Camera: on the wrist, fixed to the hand. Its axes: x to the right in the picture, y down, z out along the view.
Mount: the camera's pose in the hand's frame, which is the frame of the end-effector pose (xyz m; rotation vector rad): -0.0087 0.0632 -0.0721 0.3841 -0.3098 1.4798
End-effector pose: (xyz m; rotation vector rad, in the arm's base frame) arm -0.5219 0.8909 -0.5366 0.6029 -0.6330 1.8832
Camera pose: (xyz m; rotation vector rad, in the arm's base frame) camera -0.5862 0.9112 -0.6053 -0.5465 0.7915 -2.4762
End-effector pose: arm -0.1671 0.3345 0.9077 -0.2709 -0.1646 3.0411
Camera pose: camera -0.1502 0.2783 0.8314 -0.1084 -0.4291 -1.7351
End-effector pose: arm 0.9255 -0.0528 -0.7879 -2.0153 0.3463 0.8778
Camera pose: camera 0.9177 -0.1485 -0.7952 -0.9815 1.7545 1.7416
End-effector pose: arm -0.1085 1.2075 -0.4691 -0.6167 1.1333 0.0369
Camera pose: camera -0.1934 1.2282 -0.5095 0.6482 1.0295 1.1087
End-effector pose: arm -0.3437 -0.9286 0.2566 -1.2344 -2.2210 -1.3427
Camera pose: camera -0.3031 -0.9793 0.3277 -2.1935 -0.9217 -0.1233
